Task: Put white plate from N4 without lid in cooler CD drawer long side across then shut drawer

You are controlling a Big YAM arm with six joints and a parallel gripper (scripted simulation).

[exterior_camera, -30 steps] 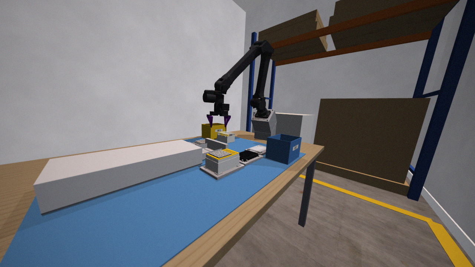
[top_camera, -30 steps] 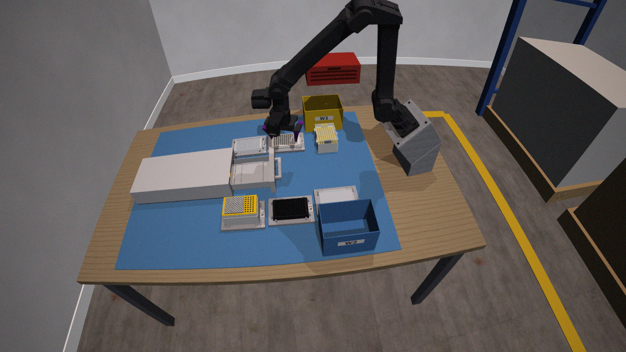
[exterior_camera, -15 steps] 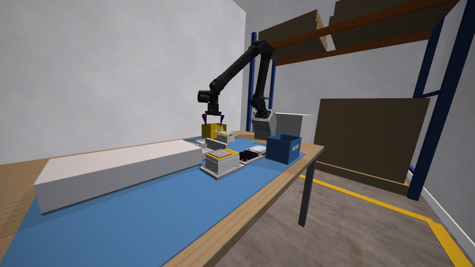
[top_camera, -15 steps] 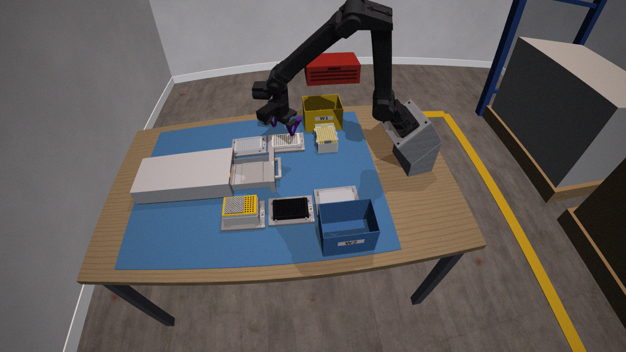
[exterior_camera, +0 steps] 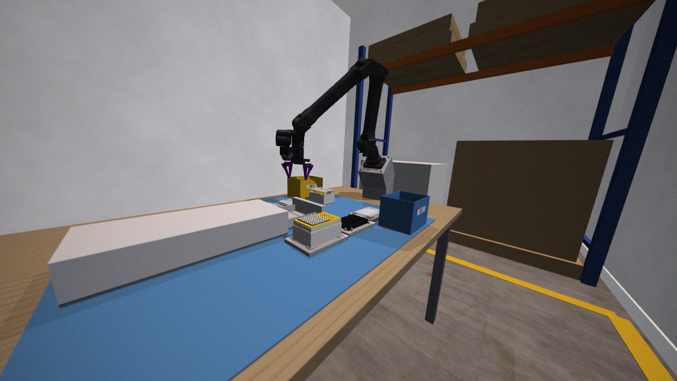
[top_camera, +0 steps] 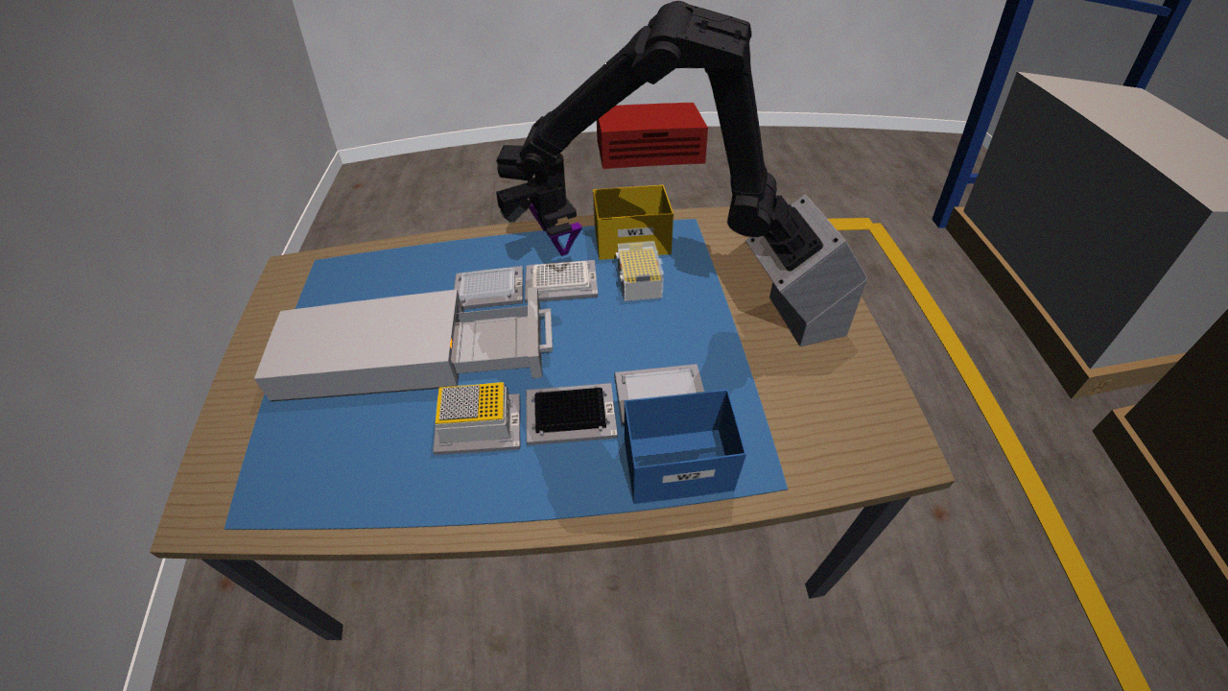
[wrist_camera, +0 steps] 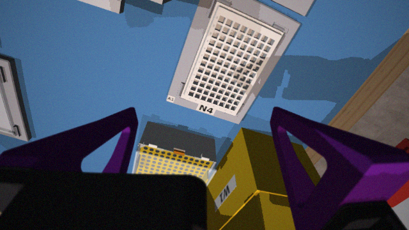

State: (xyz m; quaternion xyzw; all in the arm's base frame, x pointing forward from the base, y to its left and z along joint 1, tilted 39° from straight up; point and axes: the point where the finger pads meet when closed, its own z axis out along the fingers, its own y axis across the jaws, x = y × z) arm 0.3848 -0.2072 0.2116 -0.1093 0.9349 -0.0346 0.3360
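The grey nest lies 10 mm behind my hand, 30 mm to the right of it and 140 mm below it. Round my hand: yellow bin W1: 200 mm behind, 150 mm to the right, 110 mm below; then drawer: 200 mm ahead, 130 mm to the left, 130 mm below; then cooler CD: 320 mm ahead, 120 mm to the left, 120 mm below.
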